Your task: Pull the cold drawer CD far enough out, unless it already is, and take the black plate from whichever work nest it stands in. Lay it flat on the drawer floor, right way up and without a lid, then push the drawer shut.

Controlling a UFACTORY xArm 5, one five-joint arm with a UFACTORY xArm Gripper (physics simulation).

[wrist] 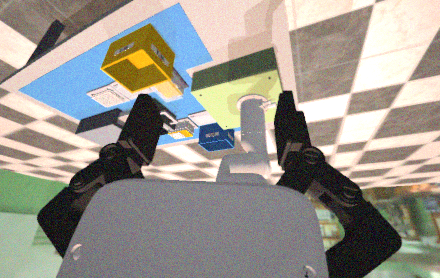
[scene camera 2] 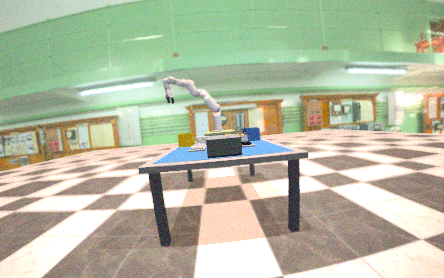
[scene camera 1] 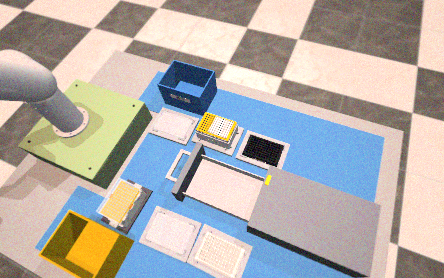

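Seen in the pictures: gripper, fingertip midpoint: [wrist: 214,106] [scene camera 2: 171,103]; arm's base, origin of the base link: [wrist: 252,103] [scene camera 2: 218,131] [scene camera 1: 72,122].
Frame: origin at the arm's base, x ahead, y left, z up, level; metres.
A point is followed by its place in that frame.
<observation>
The cold drawer CD [scene camera 1: 225,186] @(x 0.583, y -0.069, z -0.086 m) is pulled out of its grey housing [scene camera 1: 315,215] @(x 0.859, y -0.115, z -0.001 m) [scene camera 2: 224,146] @(x 1.017, y -0.137, z -0.046 m) [wrist: 100,134] @(x 0.862, y -0.155, z -0.001 m), its pale floor bare between low side walls. Its dark front panel [scene camera 1: 188,175] @(x 0.466, y -0.079, z -0.031 m) stands upright toward the robot base, with a pale loop [scene camera 1: 174,164] @(x 0.409, y -0.055, z -0.027 m) in front of it. The black plate [scene camera 1: 262,149] @(x 0.675, y 0.093, z -0.082 m) lies flat in a white nest beside the drawer, on the blue bin's side, with no lid visible. My gripper [scene camera 2: 170,102] @(x -0.170, y -0.513, z 0.384 m) [wrist: 214,106] @(x -0.170, y -0.513, z 0.384 m) is open and empty, high up and away from drawer and plate; it does not show in scene camera 1.
A yellow and white tip rack [scene camera 1: 217,126] @(x 0.508, y 0.117, z -0.027 m) stands beside the black plate. A blue bin [scene camera 1: 187,85] @(x 0.308, y 0.328, z -0.099 m) [scene camera 2: 251,134] @(x 0.429, y 0.243, z -0.041 m) [wrist: 216,137] @(x 0.307, y 0.211, z -0.006 m) and a yellow bin [scene camera 1: 95,250] @(x 0.241, y -0.363, z -0.099 m) [scene camera 2: 186,140] @(x 0.341, y -0.359, z -0.044 m) [wrist: 137,60] @(x 0.312, y -0.338, z -0.099 m) flank the green base [scene camera 1: 85,150] @(x 0.104, y -0.088, z -0.003 m). A yellowish plate [scene camera 1: 121,202] @(x 0.293, y -0.215, z -0.026 m) sits on a dark stand; a white plate [scene camera 1: 220,251] @(x 0.621, y -0.266, z -0.078 m) is near the housing.
</observation>
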